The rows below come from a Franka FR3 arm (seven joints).
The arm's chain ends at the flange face. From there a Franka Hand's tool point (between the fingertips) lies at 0.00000 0.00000 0.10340 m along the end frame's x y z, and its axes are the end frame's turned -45 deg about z.
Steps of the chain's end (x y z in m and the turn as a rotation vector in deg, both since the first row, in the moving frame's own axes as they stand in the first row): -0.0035 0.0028 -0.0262 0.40 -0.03 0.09; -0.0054 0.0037 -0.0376 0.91 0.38 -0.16
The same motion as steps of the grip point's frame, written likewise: -0.0040 -0.0010 -0.0262 0.30 0.26 0.09; -0.0048 -0.0019 -0.0376 0.37 0.91 -0.16
